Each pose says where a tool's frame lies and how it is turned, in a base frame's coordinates. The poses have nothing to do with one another.
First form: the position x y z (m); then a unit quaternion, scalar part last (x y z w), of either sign.
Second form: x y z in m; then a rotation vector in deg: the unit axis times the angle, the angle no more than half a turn. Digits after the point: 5 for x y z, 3 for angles.
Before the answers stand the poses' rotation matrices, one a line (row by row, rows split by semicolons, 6 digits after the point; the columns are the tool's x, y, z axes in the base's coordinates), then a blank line. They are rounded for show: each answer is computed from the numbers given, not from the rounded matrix.
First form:
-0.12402, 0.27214, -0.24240, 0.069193, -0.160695, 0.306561, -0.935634
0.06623, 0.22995, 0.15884, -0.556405, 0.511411, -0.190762, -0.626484
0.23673, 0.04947, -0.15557, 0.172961, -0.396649, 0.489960, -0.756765
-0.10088, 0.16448, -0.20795, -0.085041, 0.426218, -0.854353, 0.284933
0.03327, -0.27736, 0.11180, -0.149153, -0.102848, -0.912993, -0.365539
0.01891, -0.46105, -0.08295, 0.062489, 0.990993, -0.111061, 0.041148
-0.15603, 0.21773, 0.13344, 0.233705, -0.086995, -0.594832, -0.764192
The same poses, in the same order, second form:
0.760395 0.551419 0.343127; -0.595895 0.802466 0.030953; -0.258279 -0.228004 0.938779
0.404137 -0.808122 -0.428500; -0.330085 0.308047 -0.892273; 0.853063 0.502042 -0.142255
0.205218 0.604360 0.769828; -0.878779 0.460047 -0.126903; -0.430852 -0.650466 0.625508
-0.823162 0.414375 0.388197; -0.559359 -0.474303 -0.679820; -0.097577 -0.776744 0.622212
-0.688269 -0.636789 0.347541; 0.698150 -0.711607 0.078757; 0.197162 0.296842 0.934351
-0.988804 0.132992 0.067675; 0.114712 0.967521 -0.225264; -0.095435 -0.214979 -0.971945
0.277214 -0.949793 -0.145069; 0.868469 0.183114 0.460685; -0.410992 -0.253696 0.875628

-0.12402, 0.27214, -0.24240, -8.104, 18.820, -35.903
0.06623, 0.22995, 0.15884, 73.112, -67.199, 25.066
0.23673, 0.04947, -0.15557, -21.601, 49.538, -61.192
-0.10088, 0.16448, -0.20795, -13.032, 65.315, -130.923
0.03327, -0.27736, 0.11180, 21.972, 15.151, 134.496
0.01891, -0.46105, -0.08295, 10.963, 173.852, -19.484
-0.15603, 0.21773, 0.13344, -29.107, 10.835, 74.083

